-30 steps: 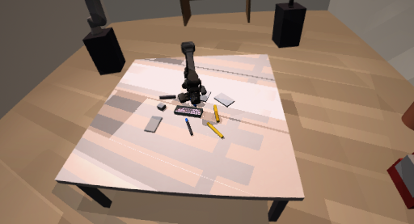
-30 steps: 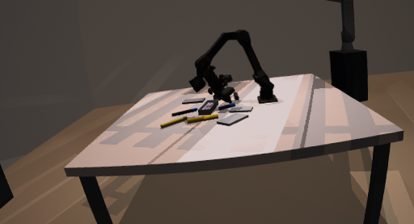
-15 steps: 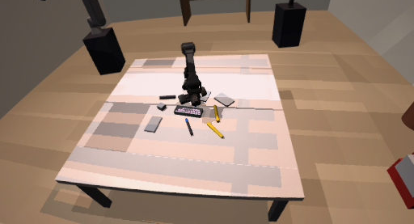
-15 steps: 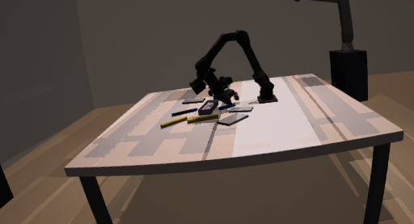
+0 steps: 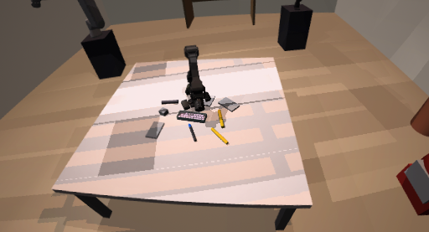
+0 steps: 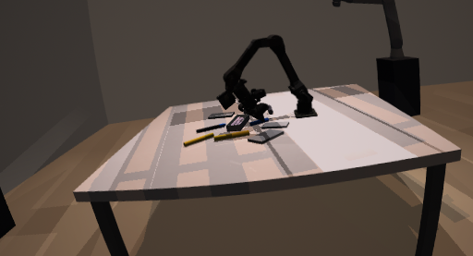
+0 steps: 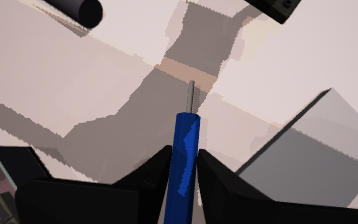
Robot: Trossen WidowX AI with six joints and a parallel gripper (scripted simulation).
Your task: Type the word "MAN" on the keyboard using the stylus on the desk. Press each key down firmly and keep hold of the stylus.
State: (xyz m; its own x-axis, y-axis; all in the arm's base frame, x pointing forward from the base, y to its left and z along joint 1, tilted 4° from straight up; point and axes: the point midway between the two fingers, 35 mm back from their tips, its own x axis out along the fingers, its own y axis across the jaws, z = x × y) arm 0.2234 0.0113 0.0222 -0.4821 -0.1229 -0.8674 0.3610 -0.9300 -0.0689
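Right now the grey slab is 40 mm behind my gripper tip and 90 mm to the left of it. Also, from my gripper tip: blue-tipped pen (210 mm ahead, 30 mm to the right); dark bar (70 mm behind, 180 mm to the right); blue stylus (10 mm behind).
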